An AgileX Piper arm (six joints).
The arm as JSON. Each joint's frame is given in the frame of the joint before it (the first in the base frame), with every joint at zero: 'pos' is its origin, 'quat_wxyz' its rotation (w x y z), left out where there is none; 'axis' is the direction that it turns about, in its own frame. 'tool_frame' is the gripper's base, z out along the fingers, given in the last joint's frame.
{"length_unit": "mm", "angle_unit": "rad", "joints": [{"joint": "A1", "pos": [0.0, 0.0, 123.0], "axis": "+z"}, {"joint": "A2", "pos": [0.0, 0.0, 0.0], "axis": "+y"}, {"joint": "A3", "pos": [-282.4, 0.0, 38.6], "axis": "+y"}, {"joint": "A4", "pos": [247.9, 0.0, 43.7], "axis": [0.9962, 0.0, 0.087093]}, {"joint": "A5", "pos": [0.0, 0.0, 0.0], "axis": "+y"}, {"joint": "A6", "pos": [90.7, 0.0, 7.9], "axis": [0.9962, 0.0, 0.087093]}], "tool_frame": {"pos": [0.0, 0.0, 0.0], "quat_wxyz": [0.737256, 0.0, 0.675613, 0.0]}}
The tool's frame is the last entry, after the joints.
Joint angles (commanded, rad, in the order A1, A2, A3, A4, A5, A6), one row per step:
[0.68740, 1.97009, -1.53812, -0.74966, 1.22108, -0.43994]
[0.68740, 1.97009, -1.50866, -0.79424, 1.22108, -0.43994]
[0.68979, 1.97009, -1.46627, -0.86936, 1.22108, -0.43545]
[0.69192, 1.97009, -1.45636, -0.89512, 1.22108, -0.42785]
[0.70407, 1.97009, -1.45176, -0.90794, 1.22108, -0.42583]
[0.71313, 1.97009, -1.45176, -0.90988, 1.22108, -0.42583]
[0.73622, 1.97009, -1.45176, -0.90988, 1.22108, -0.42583]
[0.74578, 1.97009, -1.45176, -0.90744, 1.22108, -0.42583]
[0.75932, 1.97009, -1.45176, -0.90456, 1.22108, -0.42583]
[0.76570, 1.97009, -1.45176, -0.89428, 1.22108, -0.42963]
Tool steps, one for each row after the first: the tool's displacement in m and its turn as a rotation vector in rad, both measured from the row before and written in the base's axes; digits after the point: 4 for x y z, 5 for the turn. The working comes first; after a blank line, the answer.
Tool pose at each row, in the base's axes (x y z in m, rotation vector in rad; the steps are taken from these numbers as rounded here):
[0.3438, 0.2068, 0.2346, -1.84072, 2.19978, -1.04284]
[0.3431, 0.2028, 0.2297, -1.87186, 2.17284, -1.10854]
[0.3422, 0.1976, 0.2237, -1.91380, 2.11889, -1.21424]
[0.3421, 0.1968, 0.2228, -1.91657, 2.10014, -1.24723]
[0.3399, 0.2002, 0.2225, -1.92866, 2.07562, -1.26162]
[0.3382, 0.2032, 0.2226, -1.93581, 2.06265, -1.26224]
[0.3334, 0.2110, 0.2226, -1.95377, 2.03420, -1.25768]
[0.3312, 0.2142, 0.2224, -1.96116, 2.02472, -1.25282]
[0.3281, 0.2187, 0.2223, -1.97157, 2.01071, -1.24662]
[0.3261, 0.2210, 0.2216, -1.98151, 2.00974, -1.23375]

[-0.0007, -0.0040, -0.0049, -0.05094, -0.00371, 0.01568]
[-0.0009, -0.0052, -0.0060, -0.07823, -0.01354, 0.02811]
[-0.0001, -0.0008, -0.0009, -0.02052, -0.01126, 0.00746]
[-0.0022, 0.0034, -0.0003, -0.01082, -0.00502, 0.01612]
[-0.0017, 0.0030, 0.0001, -0.00134, -0.00115, 0.00987]
[-0.0048, 0.0078, 0.0000, 0.00000, 0.00000, 0.02309]
[-0.0022, 0.0032, -0.0002, 0.00164, 0.00150, 0.00853]
[-0.0031, 0.0045, -0.0001, 0.00190, 0.00179, 0.01234]
[-0.0020, 0.0023, -0.0007, 0.00464, 0.00830, 0.00465]

